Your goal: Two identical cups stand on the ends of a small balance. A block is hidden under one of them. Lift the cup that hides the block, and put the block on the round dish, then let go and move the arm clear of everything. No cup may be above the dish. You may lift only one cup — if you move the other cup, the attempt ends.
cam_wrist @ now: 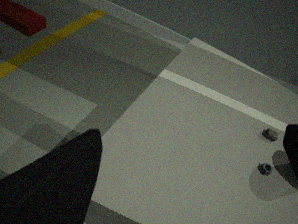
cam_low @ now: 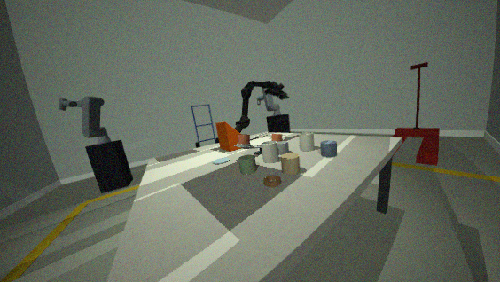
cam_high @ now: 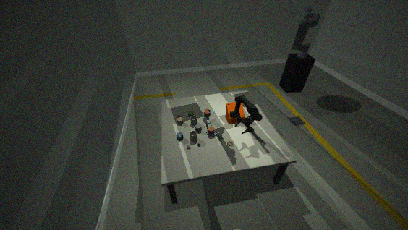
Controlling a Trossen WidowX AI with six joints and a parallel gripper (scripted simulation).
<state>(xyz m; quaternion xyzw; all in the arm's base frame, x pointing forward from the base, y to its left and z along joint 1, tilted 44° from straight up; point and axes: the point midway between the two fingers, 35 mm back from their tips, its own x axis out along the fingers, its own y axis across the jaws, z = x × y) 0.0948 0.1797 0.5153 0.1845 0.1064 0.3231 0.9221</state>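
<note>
Right now my gripper tip is 18 cm short of the red-brown cup, 31 cm to the left of it and 30 cm above it. The rest, counted from my gripper tip: pale-blue round dish (14 cm ahead, 72 cm to the right, 36 cm below); grey-teal block (18 cm ahead, 33 cm to the right, 32 cm below); balance (19 cm ahead, 47 cm to the right, 33 cm below).
</note>
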